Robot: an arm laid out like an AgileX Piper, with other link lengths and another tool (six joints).
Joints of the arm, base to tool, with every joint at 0 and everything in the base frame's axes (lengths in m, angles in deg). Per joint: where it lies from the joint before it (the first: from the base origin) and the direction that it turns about. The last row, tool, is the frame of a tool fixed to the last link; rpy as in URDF.
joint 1: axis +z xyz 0 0 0.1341
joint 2: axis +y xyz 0 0 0
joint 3: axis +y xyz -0.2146 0 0.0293
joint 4: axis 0.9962 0 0.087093 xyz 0.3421 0 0.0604
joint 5: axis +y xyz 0 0 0
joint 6: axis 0.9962 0 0.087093 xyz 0.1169 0 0.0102
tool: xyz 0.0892 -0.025 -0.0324 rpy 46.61 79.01 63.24
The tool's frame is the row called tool.
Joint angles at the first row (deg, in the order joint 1, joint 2, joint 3, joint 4, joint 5, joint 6):
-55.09 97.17 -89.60 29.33 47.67 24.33
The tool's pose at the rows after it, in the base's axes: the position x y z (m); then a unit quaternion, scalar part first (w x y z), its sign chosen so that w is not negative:
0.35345 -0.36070 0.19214 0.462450 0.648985 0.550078 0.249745
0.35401 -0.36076 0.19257 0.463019 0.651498 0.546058 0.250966
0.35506 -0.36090 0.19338 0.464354 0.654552 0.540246 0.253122
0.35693 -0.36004 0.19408 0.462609 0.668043 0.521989 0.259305
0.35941 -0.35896 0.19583 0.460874 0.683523 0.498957 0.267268
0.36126 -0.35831 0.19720 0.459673 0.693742 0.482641 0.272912
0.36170 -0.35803 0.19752 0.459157 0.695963 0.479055 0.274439
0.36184 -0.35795 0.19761 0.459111 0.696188 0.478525 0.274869
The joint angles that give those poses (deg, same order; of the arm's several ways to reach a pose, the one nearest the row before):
-55.09 97.16 -89.60 29.28 47.62 24.33
-55.09 97.17 -89.60 29.33 47.50 24.85
-55.09 97.17 -89.60 29.51 47.27 25.48
-55.09 97.23 -89.60 29.58 47.15 28.12
-55.09 97.23 -89.60 29.76 46.98 31.31
-55.09 97.23 -89.60 29.93 46.84 33.49
-55.09 97.23 -89.60 30.00 46.84 33.95
-55.09 97.23 -89.60 30.05 46.84 34.00

